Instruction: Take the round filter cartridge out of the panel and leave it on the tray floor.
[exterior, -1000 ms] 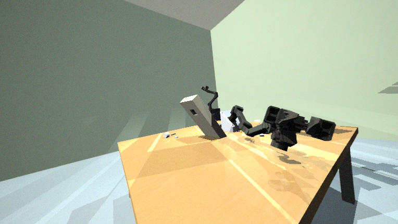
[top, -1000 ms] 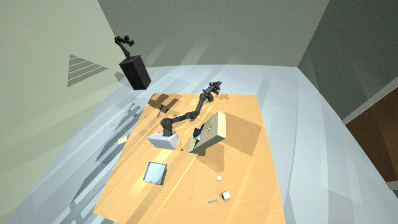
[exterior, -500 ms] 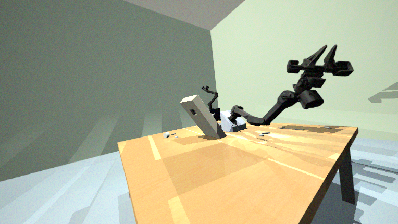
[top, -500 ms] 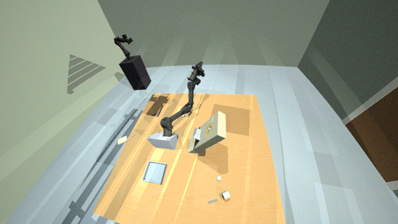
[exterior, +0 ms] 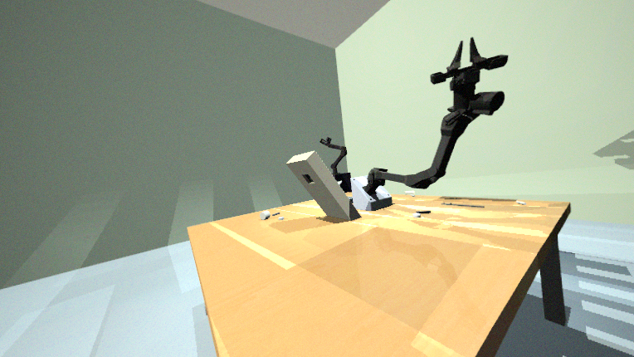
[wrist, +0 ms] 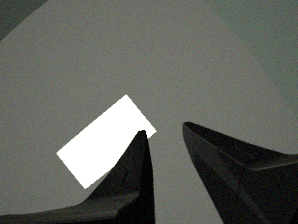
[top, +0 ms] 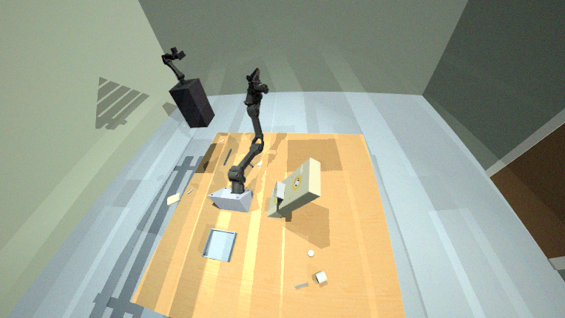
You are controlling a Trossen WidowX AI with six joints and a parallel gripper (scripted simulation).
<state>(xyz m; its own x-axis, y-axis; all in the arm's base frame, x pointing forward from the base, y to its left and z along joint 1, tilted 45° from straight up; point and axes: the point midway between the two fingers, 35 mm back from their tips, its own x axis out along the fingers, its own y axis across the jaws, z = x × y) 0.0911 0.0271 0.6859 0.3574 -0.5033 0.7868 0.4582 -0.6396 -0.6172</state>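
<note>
Now: gripper tip 53 cm to the left of the white round cartridge, 35 cm above it and 24 cm short of it. The rest, counted from my gripper tip: cream service panel (53 cm to the right, 43 cm below, 19 cm ahead); grey square tray (79 cm to the right, 58 cm below, 19 cm behind).
</note>
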